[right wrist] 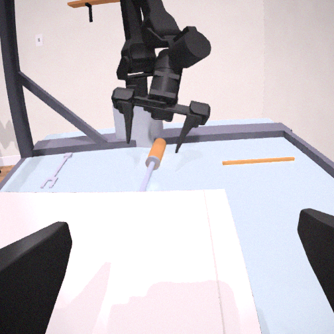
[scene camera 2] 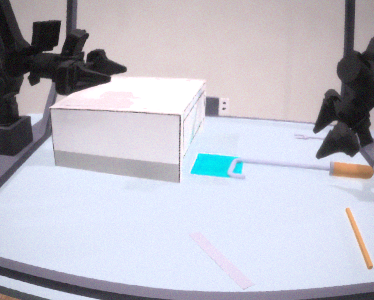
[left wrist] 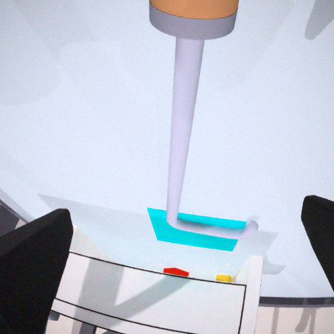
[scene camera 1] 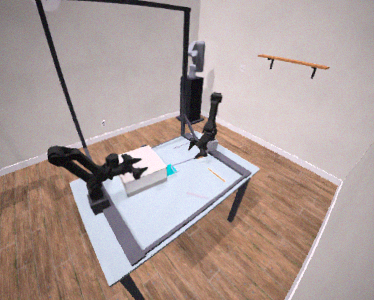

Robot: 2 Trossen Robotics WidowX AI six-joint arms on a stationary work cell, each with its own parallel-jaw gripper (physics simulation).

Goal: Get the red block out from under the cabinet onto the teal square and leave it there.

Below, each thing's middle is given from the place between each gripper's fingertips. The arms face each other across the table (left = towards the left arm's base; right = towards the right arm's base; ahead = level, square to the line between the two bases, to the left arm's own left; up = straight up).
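The teal square (scene camera 2: 213,165) is there, 20 cm to the left of my right hand, 20 cm below it and 3 cm behind it.
As for my left gripper, it is 70 mm above the teal square, and it is also 200 mm to the left of the square and 30 mm past it.
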